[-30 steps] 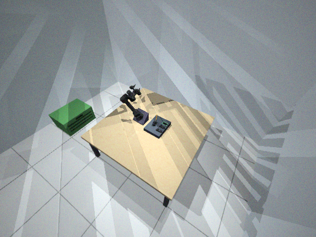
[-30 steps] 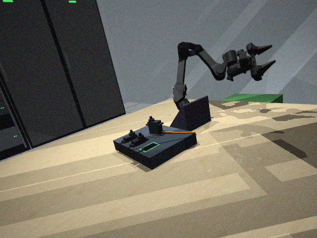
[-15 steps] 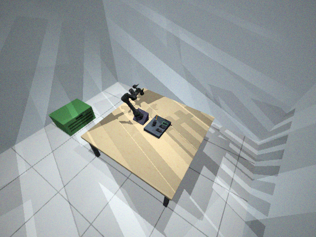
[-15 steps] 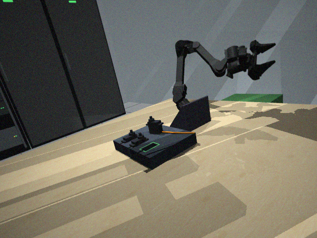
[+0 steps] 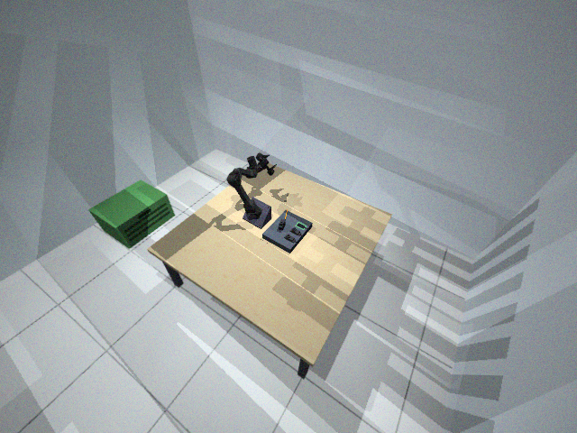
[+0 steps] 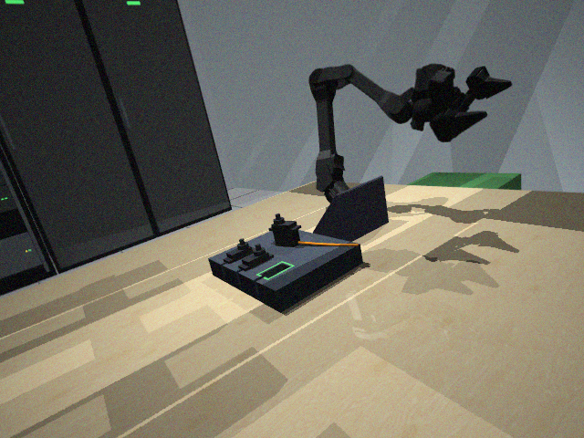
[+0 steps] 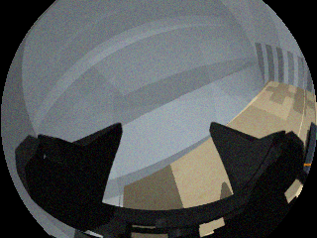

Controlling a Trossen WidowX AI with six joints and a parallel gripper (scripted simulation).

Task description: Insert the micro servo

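My gripper tip is 350 mm short of the dark robot deck, 320 mm to the left of it and 280 mm above it.
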